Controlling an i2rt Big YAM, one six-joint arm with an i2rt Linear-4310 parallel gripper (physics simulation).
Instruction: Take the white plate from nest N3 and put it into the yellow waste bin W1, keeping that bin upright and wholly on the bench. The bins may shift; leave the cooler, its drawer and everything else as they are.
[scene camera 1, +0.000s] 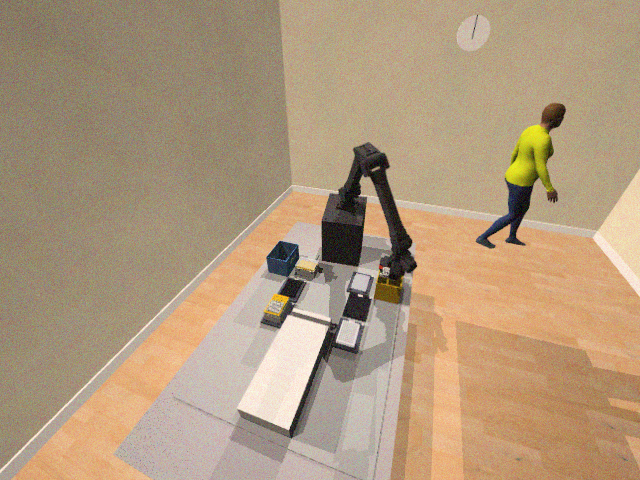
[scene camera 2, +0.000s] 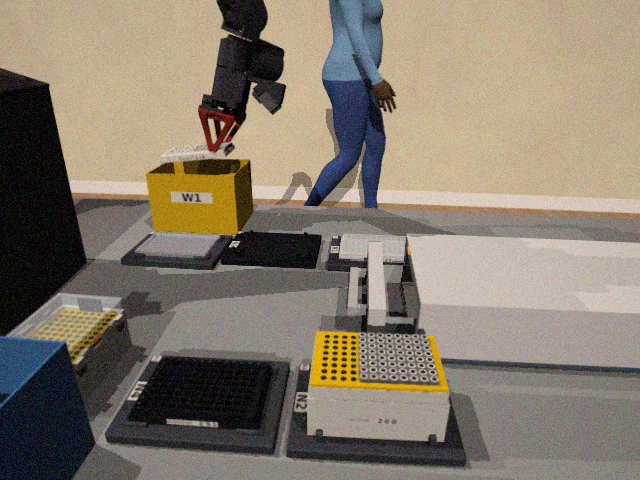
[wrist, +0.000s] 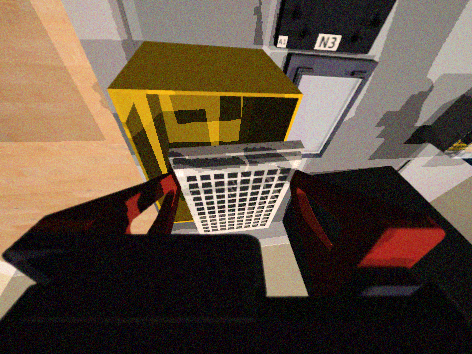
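Where they show: gripper, fingertip midpoint: (scene camera 1: 388, 274) (scene camera 2: 217, 150) (wrist: 235, 176); arm's base, origin of the base link: (scene camera 1: 347, 205).
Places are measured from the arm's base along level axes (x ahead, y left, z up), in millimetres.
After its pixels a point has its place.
Note:
The white plate (scene camera 2: 188, 152) {x 243, y 295, z -183 mm} (wrist: 235, 192) {x 270, y 339, z -181 mm}, with a grid of wells, is held tilted between the red fingers of my gripper (scene camera 2: 214, 148) {x 282, y 340, z -187 mm} (wrist: 235, 176) {x 282, y 340, z -187 mm}, which is shut on it. In scene camera 2 the plate shows at the rim height of the yellow waste bin W1 (scene camera 2: 193, 206) {x 246, y 285, z -287 mm} (wrist: 210, 67) {x 325, y 358, z -271 mm} (scene camera 1: 388, 291) {x 325, y 363, z -265 mm}, over its opening. In the wrist view the plate's far edge lies over the bin's opening. The bin stands upright on the bench. Nest N3 (scene camera 2: 273, 250) {x 430, y 212, z -331 mm} (wrist: 335, 22) {x 370, y 225, z -331 mm} (scene camera 1: 356, 306) {x 433, y 229, z -332 mm} is black and holds no plate. Whether the plate touches the bin's rim, I cannot tell.
A nest with a pale plate (scene camera 2: 175, 244) {x 256, y 184, z -324 mm} (wrist: 320, 110) {x 278, y 191, z -324 mm} is close beside W1. The white cooler (scene camera 2: 516, 273) {x 799, y 63, z -260 mm} (scene camera 1: 289, 369) {x 908, y 108, z -259 mm} has its drawer (scene camera 2: 376, 284) {x 625, y 22, z -273 mm} out. A tip rack (scene camera 2: 377, 408) {x 643, y -168, z -294 mm}, a black rack (scene camera 2: 201, 392) {x 465, y -157, z -318 mm} and a blue bin (scene camera 2: 41, 403) {x 385, y -263, z -251 mm} (scene camera 1: 282, 259) {x 257, y -333, z -340 mm} stand across the bench.

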